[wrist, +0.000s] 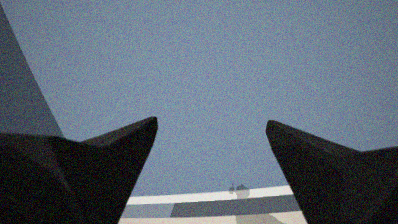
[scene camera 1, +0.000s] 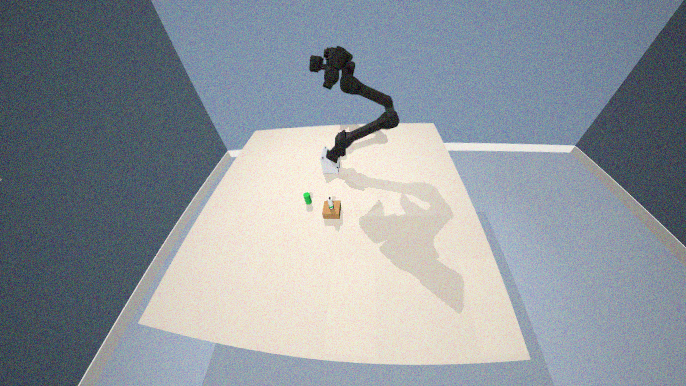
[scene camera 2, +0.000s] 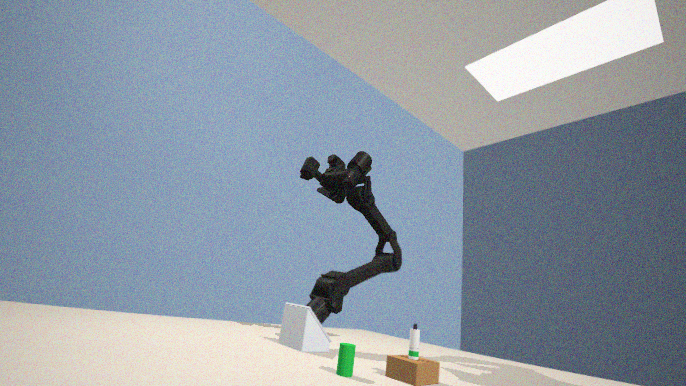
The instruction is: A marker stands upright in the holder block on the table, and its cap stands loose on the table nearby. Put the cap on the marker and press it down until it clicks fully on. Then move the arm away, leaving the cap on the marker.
My gripper (scene camera 2: 309,183) is open, with nothing in its grasp.
My gripper also shows in the wrist view (wrist: 211,124).
